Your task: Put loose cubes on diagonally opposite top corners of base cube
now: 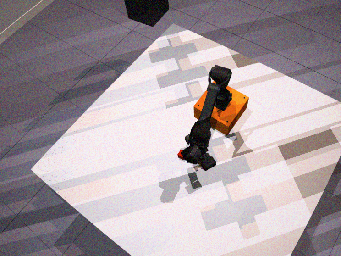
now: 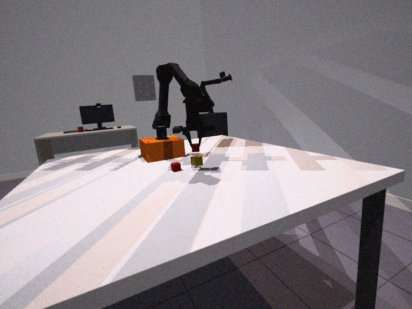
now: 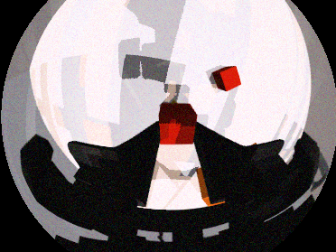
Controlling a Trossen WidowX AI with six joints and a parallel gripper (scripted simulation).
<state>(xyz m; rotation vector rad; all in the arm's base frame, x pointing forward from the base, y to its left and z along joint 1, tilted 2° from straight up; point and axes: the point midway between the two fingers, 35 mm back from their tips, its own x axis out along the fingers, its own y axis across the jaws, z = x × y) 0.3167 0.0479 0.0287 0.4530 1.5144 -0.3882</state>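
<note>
The yellow base cube lies 7 cm below my gripper tip, 2 cm behind it and 1 cm to the left of it.
</note>
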